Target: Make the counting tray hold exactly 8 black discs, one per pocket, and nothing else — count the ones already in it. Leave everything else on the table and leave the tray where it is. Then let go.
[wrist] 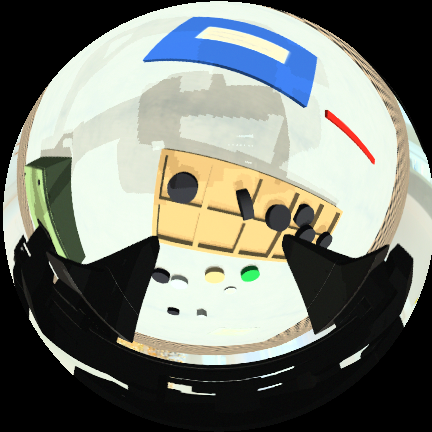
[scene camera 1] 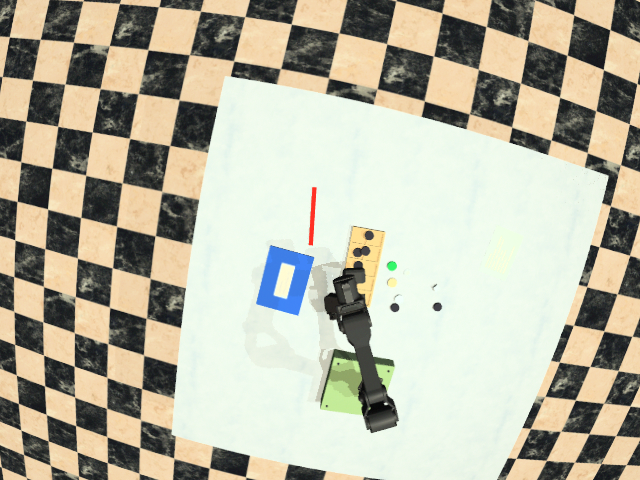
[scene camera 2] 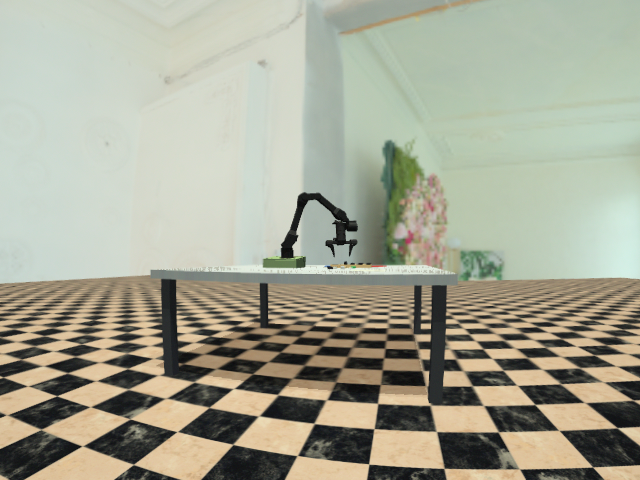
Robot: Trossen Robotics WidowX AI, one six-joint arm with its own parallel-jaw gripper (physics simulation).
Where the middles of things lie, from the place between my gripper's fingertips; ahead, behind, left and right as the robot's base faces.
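Labels:
I find the tan counting tray (scene camera 1: pixel 371 262) 6 cm below my hand, and it is also 6 cm ahead of my hand and 1 cm to the left of it.

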